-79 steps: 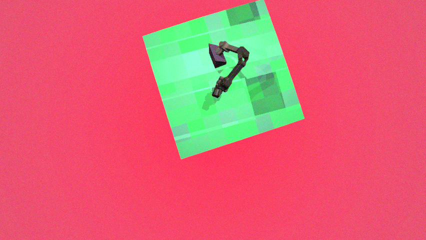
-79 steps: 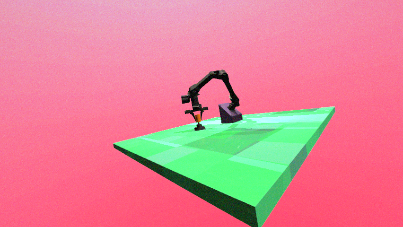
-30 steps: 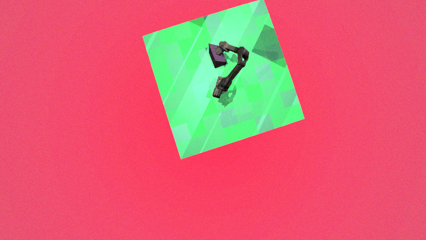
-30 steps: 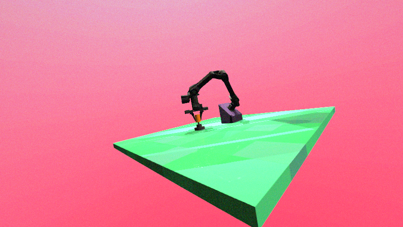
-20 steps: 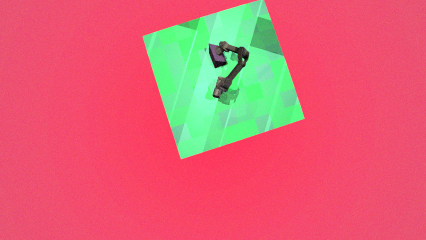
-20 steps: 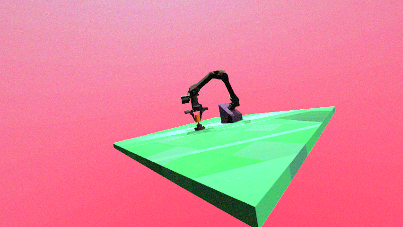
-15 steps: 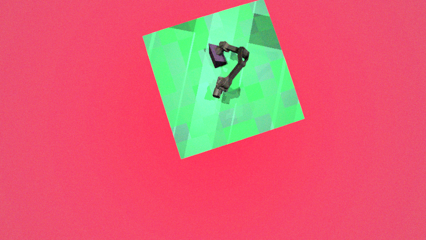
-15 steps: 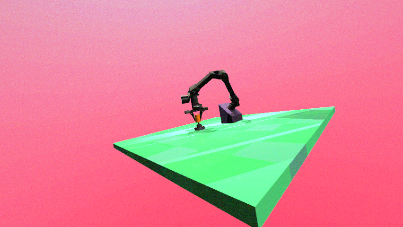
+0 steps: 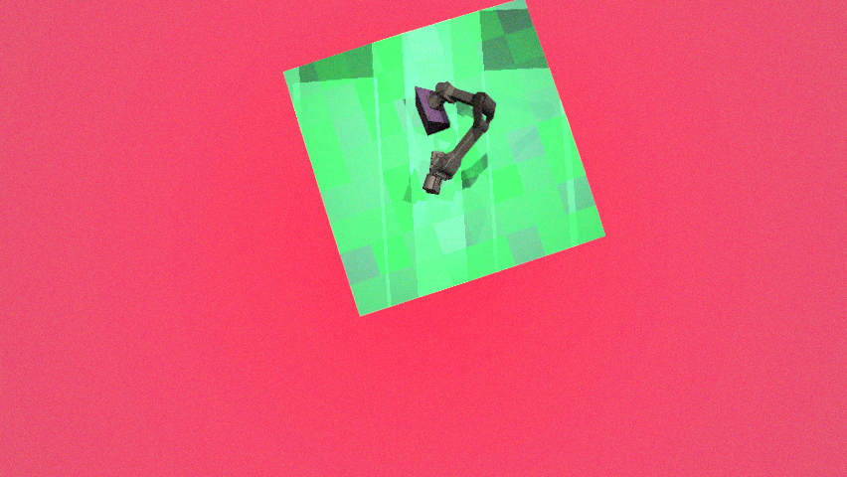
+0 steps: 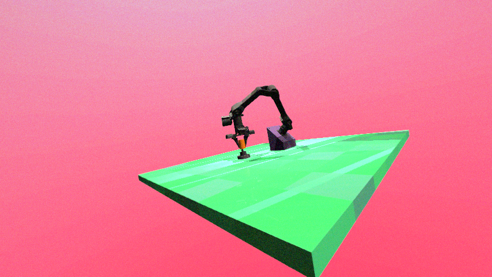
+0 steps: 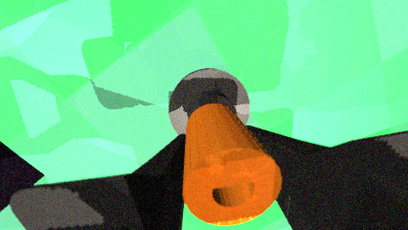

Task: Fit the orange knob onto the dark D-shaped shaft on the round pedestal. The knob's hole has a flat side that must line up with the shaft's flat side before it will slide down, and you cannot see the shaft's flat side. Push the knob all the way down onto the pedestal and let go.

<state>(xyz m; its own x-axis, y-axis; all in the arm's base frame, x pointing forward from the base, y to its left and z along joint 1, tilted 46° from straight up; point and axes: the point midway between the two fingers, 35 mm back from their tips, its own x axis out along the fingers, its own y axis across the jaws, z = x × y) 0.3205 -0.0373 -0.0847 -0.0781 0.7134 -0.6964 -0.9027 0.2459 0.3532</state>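
The orange knob is 2 cm above my gripper tip. Round my gripper tip: dark pedestal 4 cm below.
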